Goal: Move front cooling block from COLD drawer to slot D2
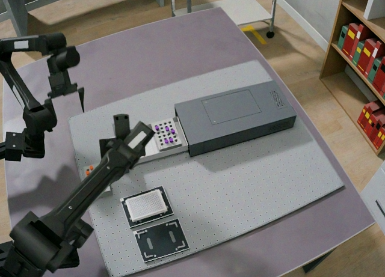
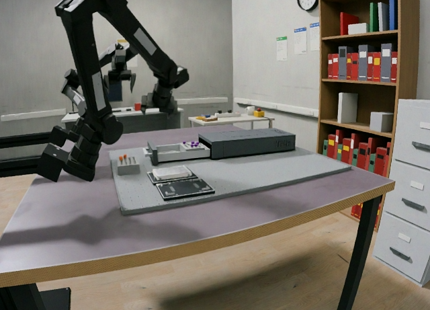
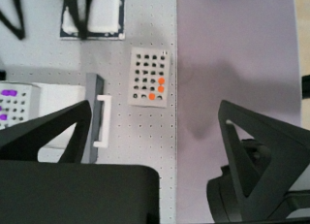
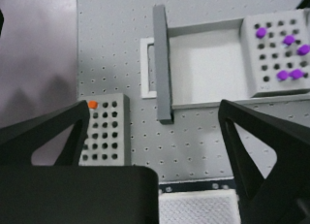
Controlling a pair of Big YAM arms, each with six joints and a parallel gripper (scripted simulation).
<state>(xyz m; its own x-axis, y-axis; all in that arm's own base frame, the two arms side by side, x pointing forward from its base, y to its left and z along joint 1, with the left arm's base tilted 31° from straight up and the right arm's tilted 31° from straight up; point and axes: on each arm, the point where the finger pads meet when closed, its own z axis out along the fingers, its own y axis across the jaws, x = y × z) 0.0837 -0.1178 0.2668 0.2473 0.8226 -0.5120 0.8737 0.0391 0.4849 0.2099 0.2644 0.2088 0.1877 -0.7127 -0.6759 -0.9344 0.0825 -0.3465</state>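
My right hand is 280 mm to the left of the deck slot D2 and 210 mm above it. From my right hand the other things lie so: deck slot D1 (210 mm below, 140 mm to the right); drawer (170 mm below, 110 mm ahead, 100 mm to the left); white plate (190 mm below, 140 mm to the right).
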